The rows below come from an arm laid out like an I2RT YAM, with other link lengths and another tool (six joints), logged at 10 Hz.
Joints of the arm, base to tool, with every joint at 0 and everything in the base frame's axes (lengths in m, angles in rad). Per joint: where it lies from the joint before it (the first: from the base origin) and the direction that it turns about. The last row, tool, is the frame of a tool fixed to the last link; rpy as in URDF.
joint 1: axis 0 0 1 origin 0 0 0.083
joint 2: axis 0 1 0 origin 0.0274 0.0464 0.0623
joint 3: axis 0 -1 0 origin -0.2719 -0.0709 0
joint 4: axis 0 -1 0 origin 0.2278 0.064 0.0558
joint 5: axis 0 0 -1 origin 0.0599 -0.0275 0.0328
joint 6: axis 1 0 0 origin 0.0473 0 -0.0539
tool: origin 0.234 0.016 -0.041 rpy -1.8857 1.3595 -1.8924
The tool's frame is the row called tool.
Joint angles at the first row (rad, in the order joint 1, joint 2, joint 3, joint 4, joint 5, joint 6):
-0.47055 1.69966 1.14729 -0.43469 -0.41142 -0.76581
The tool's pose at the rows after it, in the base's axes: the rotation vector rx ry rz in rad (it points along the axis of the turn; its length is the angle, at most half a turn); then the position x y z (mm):
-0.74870, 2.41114, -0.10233, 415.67, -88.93, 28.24
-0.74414, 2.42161, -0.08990, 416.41, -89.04, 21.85
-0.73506, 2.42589, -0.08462, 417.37, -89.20, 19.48
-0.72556, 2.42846, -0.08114, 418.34, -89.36, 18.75
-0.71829, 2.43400, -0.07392, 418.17, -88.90, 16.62
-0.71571, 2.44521, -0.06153, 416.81, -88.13, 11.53
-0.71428, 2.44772, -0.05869, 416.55, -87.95, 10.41
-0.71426, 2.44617, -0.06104, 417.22, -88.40, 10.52
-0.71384, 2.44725, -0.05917, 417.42, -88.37, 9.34
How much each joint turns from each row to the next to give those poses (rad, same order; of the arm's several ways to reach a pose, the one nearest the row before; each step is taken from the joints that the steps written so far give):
0.00000 0.02824 0.00230 0.00114 0.00000 0.00457
-0.00002 0.02212 0.00379 0.00649 -0.00040 0.00380
0.00002 0.00879 0.00080 0.00610 0.00002 0.00766
-0.00001 0.00457 0.00189 0.00306 -0.00001 0.00799
0.00001 0.00648 0.00039 0.00151 -0.00038 0.00612
-0.00001 0.01411 0.00111 -0.00036 0.00000 0.00190
0.00000 0.00306 0.00003 0.00036 0.00000 0.00114
0.00001 0.00039 0.00001 0.00268 0.00038 0.00000
0.00001 0.00379 -0.00003 0.00229 -0.00037 0.00040

